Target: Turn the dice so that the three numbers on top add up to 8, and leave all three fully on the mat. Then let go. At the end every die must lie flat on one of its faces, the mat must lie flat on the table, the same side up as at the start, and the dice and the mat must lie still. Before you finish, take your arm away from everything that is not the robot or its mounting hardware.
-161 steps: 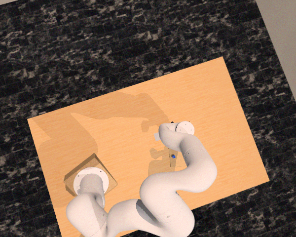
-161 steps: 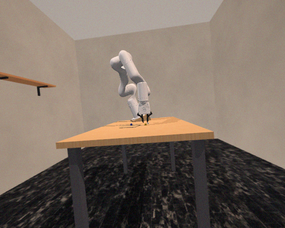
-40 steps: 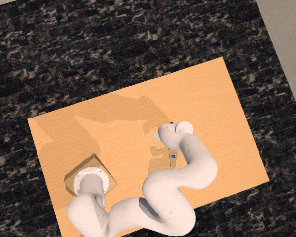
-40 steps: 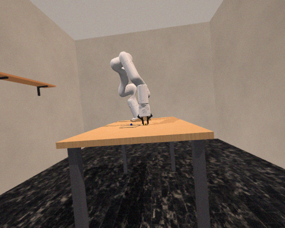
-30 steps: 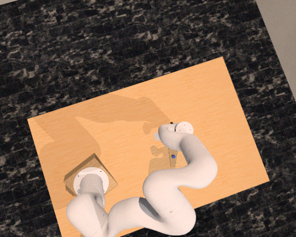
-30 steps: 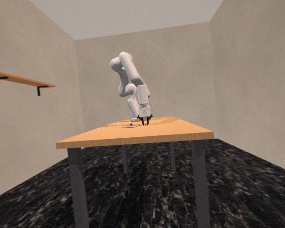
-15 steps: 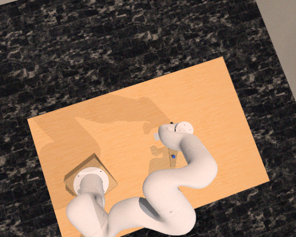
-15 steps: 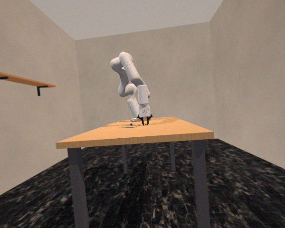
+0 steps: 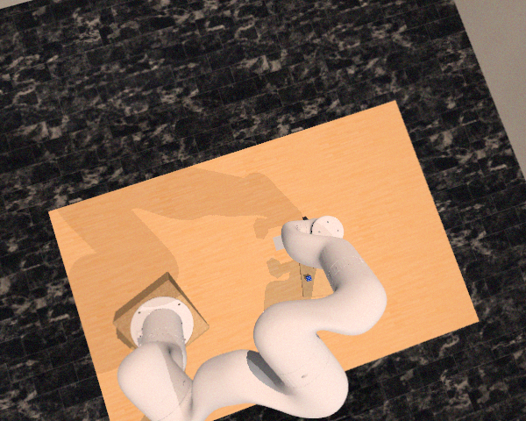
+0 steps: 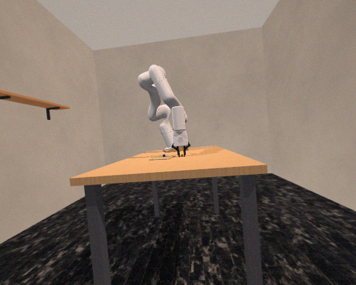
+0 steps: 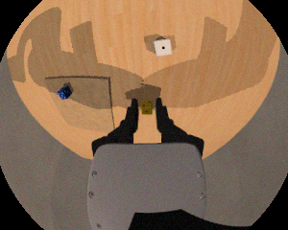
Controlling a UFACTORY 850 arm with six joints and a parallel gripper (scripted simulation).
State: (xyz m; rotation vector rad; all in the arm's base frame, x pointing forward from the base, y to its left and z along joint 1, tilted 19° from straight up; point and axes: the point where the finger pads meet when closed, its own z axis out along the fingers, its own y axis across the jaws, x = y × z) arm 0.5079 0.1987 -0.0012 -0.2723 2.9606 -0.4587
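Right now my hand is 13 cm to the left of the tan mat, 2 cm short of it and 2 cm above it. Round my hand: white die (9 cm behind, 1 cm below); then blue die (14 cm to the right, 2 cm behind, 1 cm below); then yellow die (1 cm below).
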